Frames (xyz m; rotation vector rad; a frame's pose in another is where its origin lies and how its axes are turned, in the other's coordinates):
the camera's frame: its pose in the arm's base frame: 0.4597 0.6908 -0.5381 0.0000 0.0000 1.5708
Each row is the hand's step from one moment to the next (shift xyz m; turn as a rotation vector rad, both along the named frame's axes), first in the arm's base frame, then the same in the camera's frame.
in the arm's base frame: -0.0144 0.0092 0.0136 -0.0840 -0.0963 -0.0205
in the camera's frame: 0.0092 0.0144 0.0136 -0.0963 0.0840 -0.0205
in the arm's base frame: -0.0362 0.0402 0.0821 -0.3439 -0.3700 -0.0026
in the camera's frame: 0.0402 0.0362 0.0821 -0.3700 0.3439 -0.0026
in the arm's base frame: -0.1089 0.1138 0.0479 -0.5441 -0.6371 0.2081
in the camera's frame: 0.1138 0.1089 0.0479 -0.6371 0.5441 0.2081
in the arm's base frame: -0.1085 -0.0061 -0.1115 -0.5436 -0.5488 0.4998
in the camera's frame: -0.0061 0.1085 -0.1115 -0.5488 0.5436 0.4998
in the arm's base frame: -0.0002 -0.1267 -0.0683 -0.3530 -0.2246 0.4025
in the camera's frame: -0.1267 0.0002 -0.0683 -0.2246 0.3530 0.4025
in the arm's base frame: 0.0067 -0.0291 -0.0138 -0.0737 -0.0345 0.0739
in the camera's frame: -0.0291 -0.0067 -0.0138 -0.0345 0.0737 0.0739
